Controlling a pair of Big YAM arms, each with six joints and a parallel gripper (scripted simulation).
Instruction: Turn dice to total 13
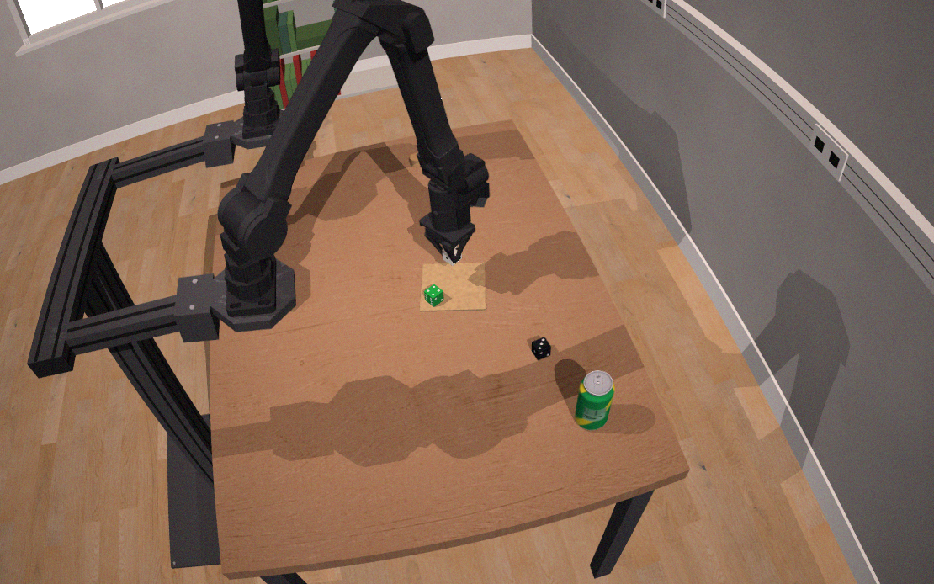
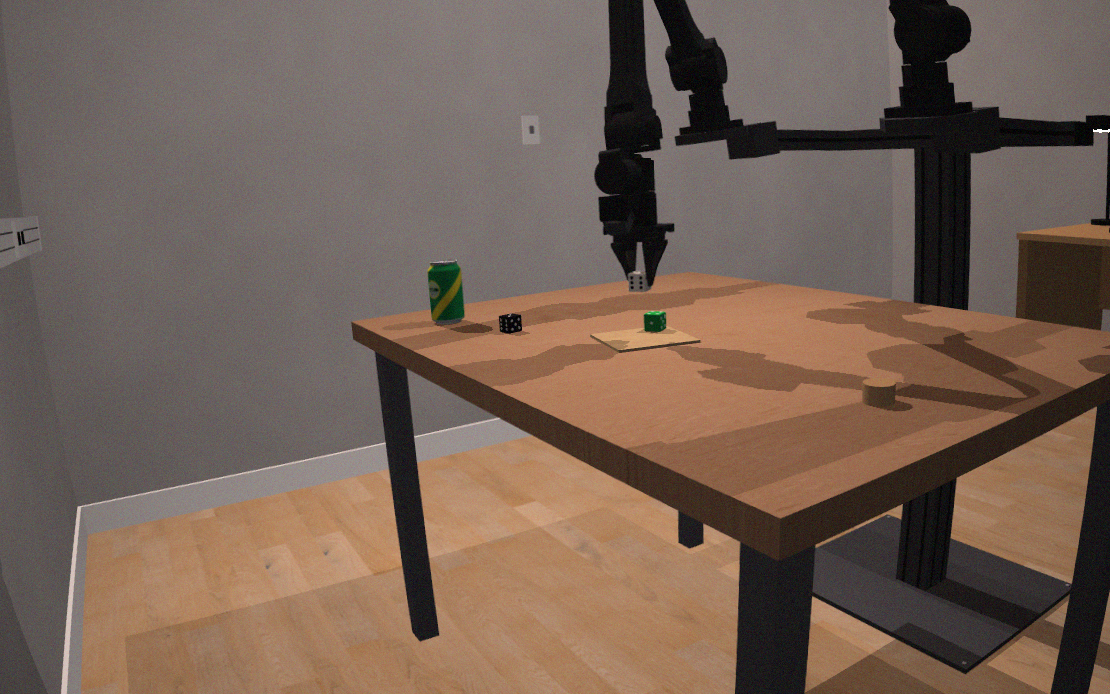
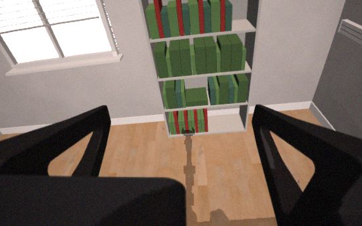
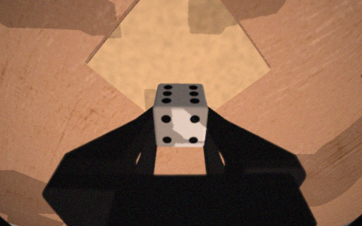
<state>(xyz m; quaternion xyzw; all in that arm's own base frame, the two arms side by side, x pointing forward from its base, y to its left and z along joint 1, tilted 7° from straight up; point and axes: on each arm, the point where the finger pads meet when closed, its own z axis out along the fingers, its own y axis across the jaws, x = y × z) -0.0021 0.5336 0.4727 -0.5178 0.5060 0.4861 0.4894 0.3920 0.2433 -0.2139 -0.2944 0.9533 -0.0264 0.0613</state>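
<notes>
Right now my right hand is 100 mm above the mat. Also, from my right hand: green die 80 mm below, 50 mm behind, 30 mm to the right; small wooden cylinder 490 mm to the left, 90 mm below.
</notes>
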